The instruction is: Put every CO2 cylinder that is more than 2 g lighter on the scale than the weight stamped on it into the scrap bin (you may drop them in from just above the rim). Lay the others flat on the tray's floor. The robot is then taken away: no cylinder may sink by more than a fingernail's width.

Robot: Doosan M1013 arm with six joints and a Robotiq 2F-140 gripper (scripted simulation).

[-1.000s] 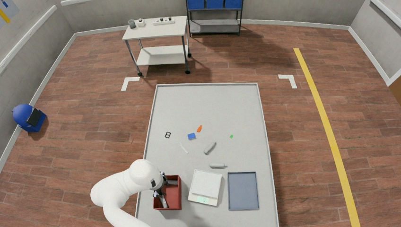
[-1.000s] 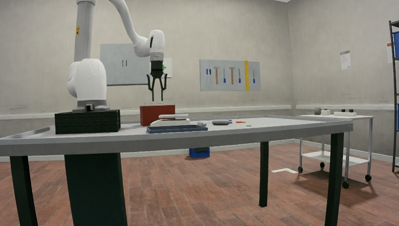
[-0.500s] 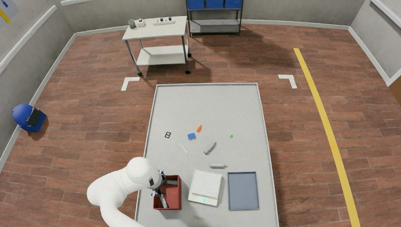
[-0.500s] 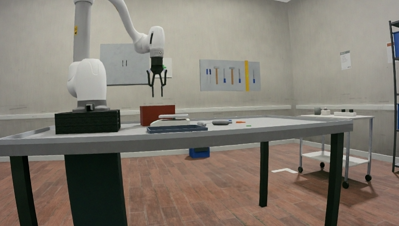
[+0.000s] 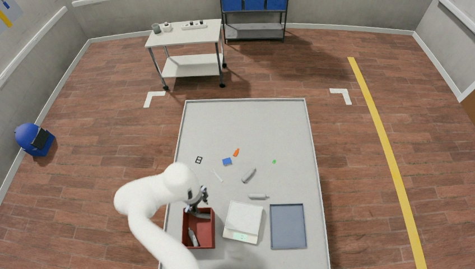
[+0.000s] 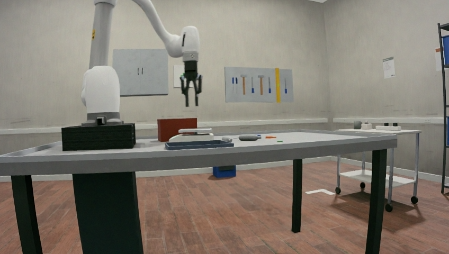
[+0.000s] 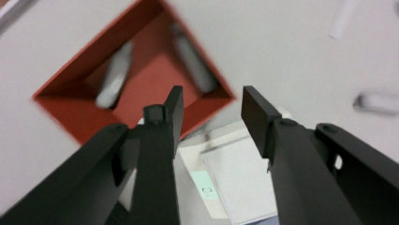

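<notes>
My gripper is now 30 mm past the scale platform, 190 mm to the left of it and 160 mm above it. Round my hand: white tool: 250 mm ahead, 30 mm to the right, 210 mm below; scale: 40 mm behind, 190 mm to the right, 180 mm below; red scrap bin: 90 mm behind, 40 mm to the left, 180 mm below.
</notes>
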